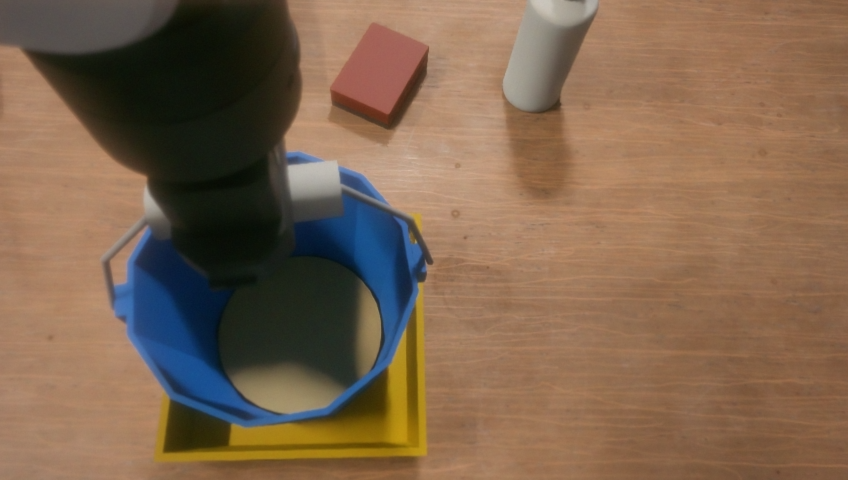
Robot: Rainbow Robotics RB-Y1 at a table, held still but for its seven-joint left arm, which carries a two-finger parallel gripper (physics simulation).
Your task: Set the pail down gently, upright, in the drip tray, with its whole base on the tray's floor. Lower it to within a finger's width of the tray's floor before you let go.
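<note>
The blue pail (172,339) hangs or stands over the yellow drip tray (297,454), its mouth facing up and pale, round contents or bottom showing inside. It looks about upright. Its wire bail is raised, with a white grip (315,189). My gripper (233,276) is shut on the white grip, above the far left part of the pail's mouth. The tray's near and right walls show; the pail hides its far left part. The pail's base is hidden, so the gap to the tray's floor cannot be told.
A red block (380,71) lies on the wooden table (654,267) beyond the pail. A pale grey bottle (547,56) stands at the back, right of the block. My dark arm covers the upper left.
</note>
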